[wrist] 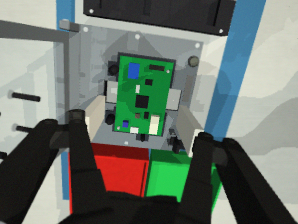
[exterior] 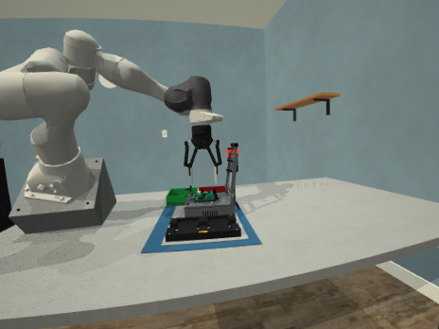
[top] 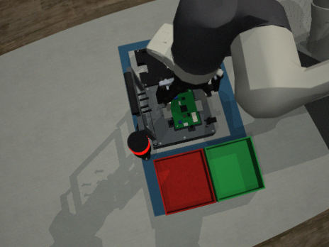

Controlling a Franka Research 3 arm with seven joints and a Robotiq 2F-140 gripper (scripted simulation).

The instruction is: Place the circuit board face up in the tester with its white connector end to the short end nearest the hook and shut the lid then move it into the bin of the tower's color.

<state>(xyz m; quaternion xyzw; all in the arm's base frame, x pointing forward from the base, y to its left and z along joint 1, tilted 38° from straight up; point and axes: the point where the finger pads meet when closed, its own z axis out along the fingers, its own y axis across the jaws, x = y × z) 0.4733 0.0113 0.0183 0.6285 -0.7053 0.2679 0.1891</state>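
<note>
Now: the green circuit board 7 cm below my hand. From my hand the other things lie so: latch hook (5 cm behind, 6 cm to the left, 6 cm below); then clear lid (11 cm ahead, 2 cm to the right, 4 cm above); then tester plate (1 cm ahead, 8 cm below).
</note>
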